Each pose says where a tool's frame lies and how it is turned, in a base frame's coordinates. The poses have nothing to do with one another.
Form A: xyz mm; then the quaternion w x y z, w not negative.
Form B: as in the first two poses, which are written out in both.
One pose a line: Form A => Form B
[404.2 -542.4 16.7 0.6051 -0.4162 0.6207 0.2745] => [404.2 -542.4 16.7 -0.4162 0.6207 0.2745 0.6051]
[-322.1 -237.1 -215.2 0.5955 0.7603 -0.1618 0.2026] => [-322.1 -237.1 -215.2 0.7603 -0.1618 0.2026 0.5955]
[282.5 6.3 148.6 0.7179 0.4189 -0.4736 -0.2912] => [282.5 6.3 148.6 0.4189 -0.4736 -0.2912 0.7179]
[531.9 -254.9 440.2 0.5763 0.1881 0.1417 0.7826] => [531.9 -254.9 440.2 0.1881 0.1417 0.7826 0.5763]
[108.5 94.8 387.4 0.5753 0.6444 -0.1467 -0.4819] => [108.5 94.8 387.4 0.6444 -0.1467 -0.4819 0.5753]
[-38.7 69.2 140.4 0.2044 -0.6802 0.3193 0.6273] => [-38.7 69.2 140.4 -0.6802 0.3193 0.6273 0.2044]
